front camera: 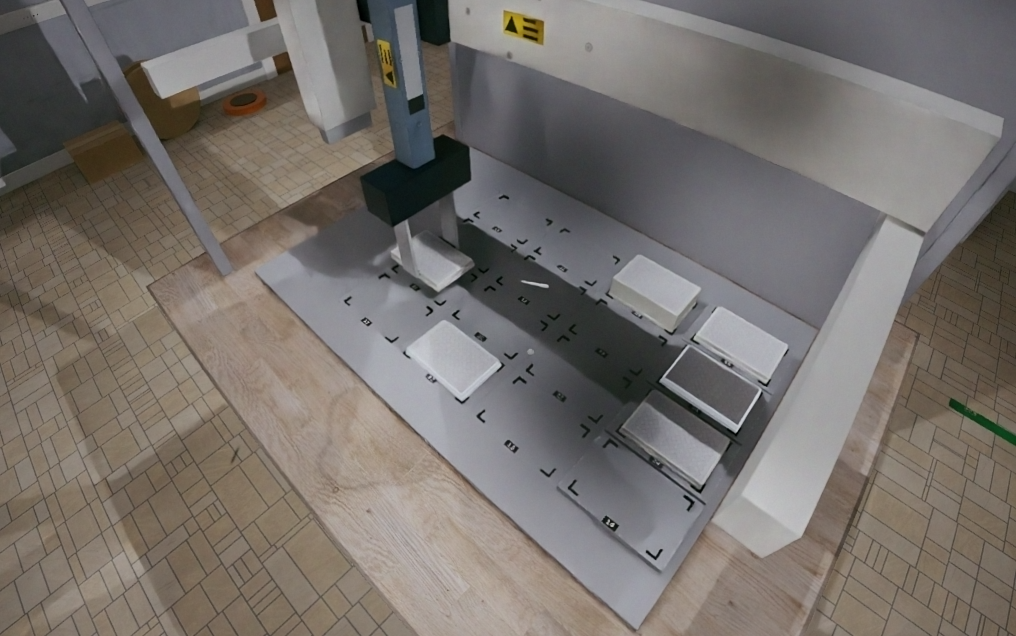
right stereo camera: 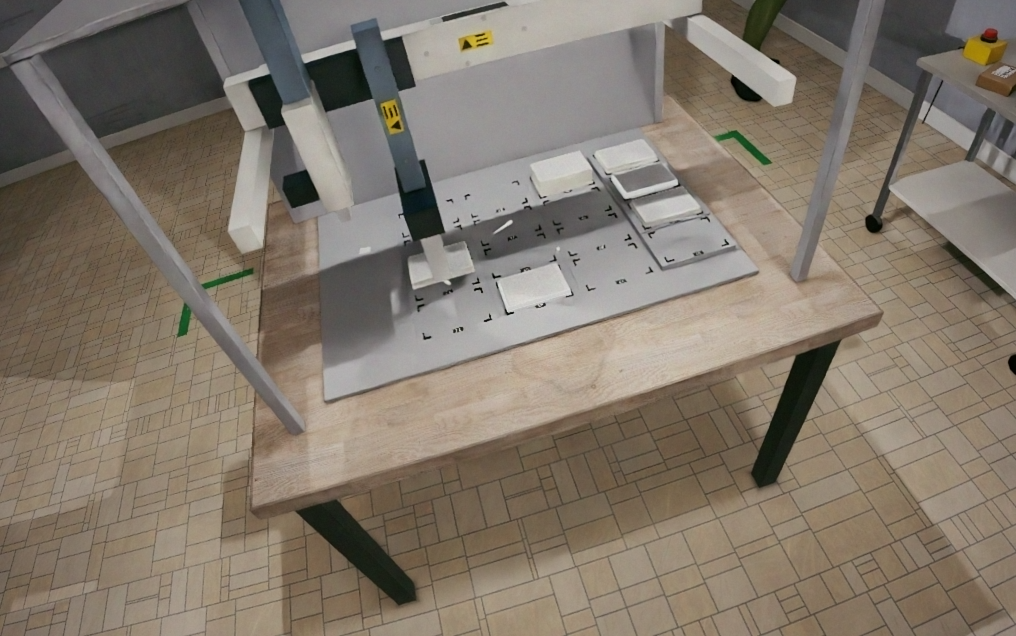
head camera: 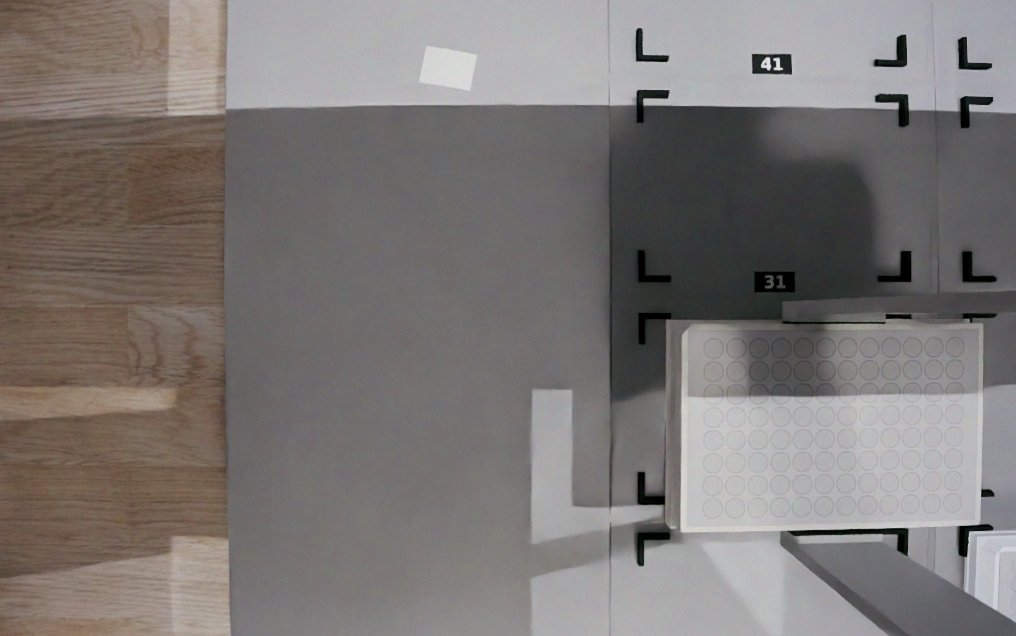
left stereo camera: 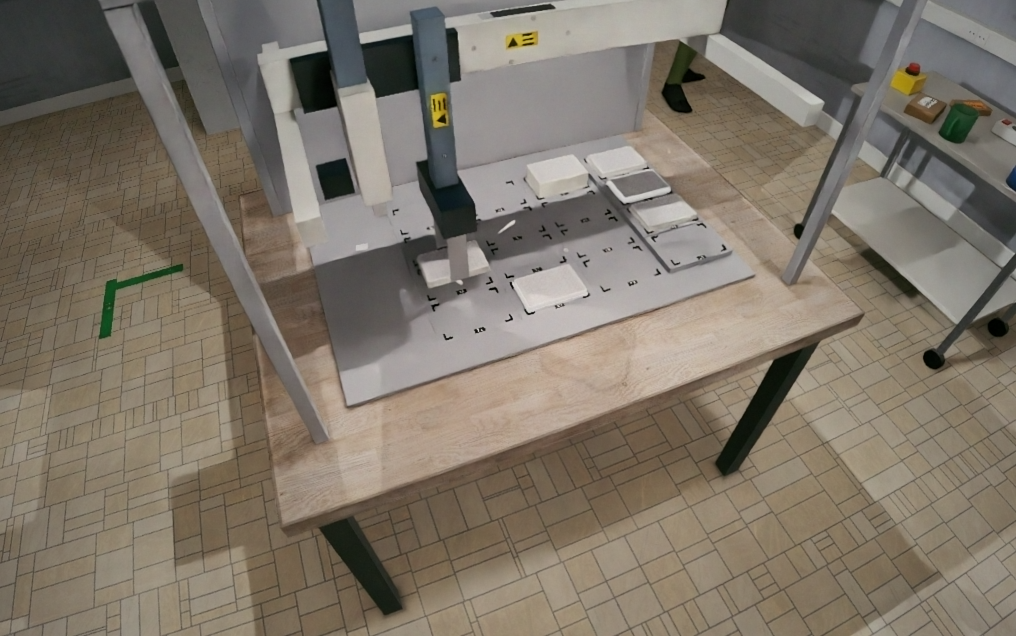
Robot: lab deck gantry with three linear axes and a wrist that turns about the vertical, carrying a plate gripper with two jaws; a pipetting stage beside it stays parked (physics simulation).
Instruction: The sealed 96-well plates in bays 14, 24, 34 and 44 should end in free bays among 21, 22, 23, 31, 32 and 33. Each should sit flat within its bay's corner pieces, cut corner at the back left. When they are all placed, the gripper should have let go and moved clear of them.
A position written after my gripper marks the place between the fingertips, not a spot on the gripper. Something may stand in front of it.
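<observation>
You'd see my gripper in the head camera (head camera: 824,423), and that same gripper is also there in the front camera (front camera: 431,258), the left stereo camera (left stereo camera: 452,263) and the right stereo camera (right stereo camera: 439,264). There's a bay 14 too (front camera: 650,509), (right stereo camera: 679,242), so the front camera and the right stereo camera both show that bay 14.
</observation>
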